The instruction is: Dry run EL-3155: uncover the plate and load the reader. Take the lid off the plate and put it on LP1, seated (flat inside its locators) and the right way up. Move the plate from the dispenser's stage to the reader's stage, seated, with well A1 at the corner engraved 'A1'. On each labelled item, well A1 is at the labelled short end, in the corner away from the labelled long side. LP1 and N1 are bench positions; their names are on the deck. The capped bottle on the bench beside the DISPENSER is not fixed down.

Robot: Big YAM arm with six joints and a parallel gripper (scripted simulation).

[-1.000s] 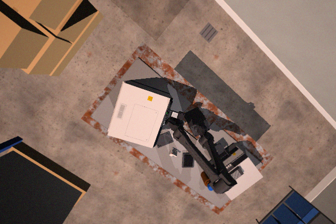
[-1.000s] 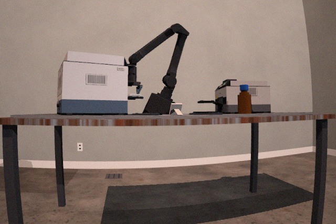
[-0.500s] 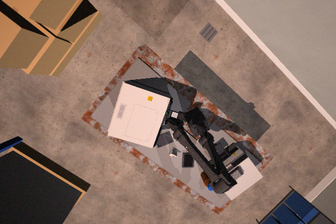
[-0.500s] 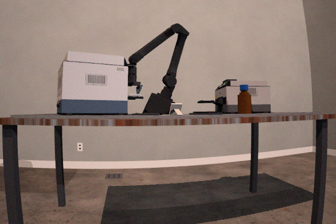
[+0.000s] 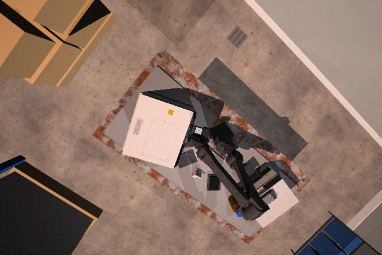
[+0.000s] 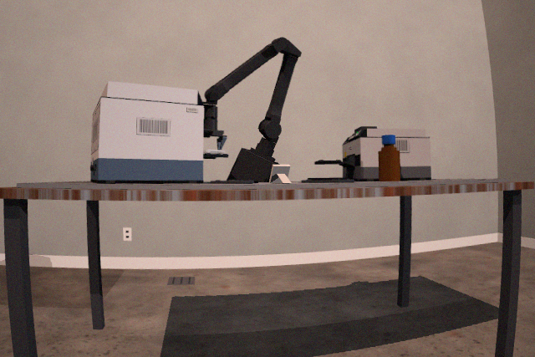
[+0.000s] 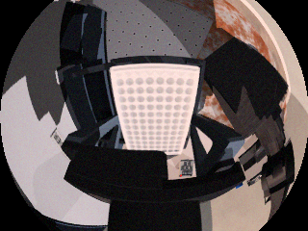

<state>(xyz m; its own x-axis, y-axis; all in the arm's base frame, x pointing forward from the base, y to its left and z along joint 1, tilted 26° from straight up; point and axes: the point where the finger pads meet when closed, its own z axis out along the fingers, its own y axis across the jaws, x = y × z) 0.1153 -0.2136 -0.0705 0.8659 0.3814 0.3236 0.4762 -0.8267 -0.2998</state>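
Right now the white well plate is right at my hand. From my hand the other things lie so: brown capped bottle: 72 cm to the left, 18 cm ahead, 2 cm below; then plate lid: 46 cm to the left, 19 cm ahead, 11 cm below.
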